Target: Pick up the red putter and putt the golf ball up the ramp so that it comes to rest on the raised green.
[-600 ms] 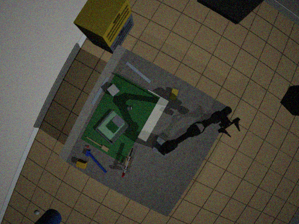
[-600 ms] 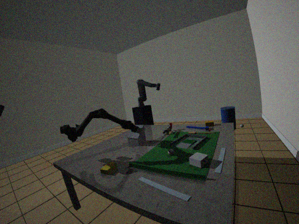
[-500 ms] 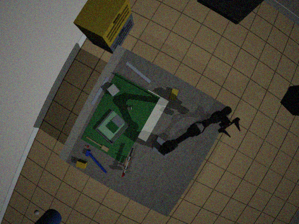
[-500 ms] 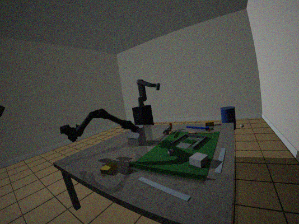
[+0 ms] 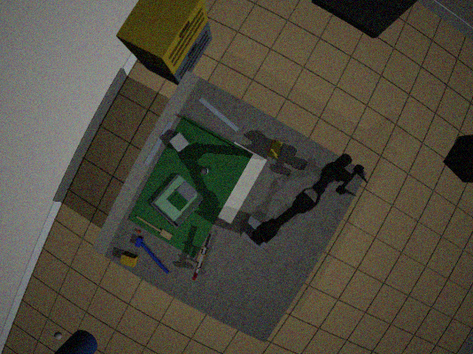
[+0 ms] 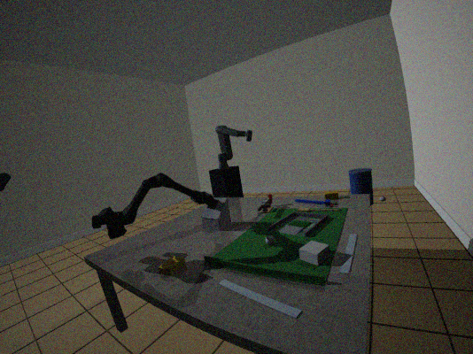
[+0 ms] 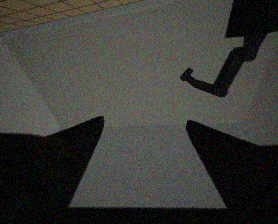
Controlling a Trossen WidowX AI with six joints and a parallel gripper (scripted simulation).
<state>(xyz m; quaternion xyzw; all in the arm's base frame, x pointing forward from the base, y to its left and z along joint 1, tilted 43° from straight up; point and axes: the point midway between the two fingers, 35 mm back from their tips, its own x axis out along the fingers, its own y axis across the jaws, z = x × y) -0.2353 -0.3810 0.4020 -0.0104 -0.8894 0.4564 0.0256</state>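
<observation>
Now: gripper tip 730 mm short of the white golf ball, 460 mm to the right of it and 170 mm above it. Also, from my gripper tip: pale block: 950 mm ahead, 420 mm to the left, 170 mm below; red putter: 420 mm ahead, 870 mm to the left, 140 mm below; green mat: 740 mm ahead, 600 mm to the left, 200 mm below.
</observation>
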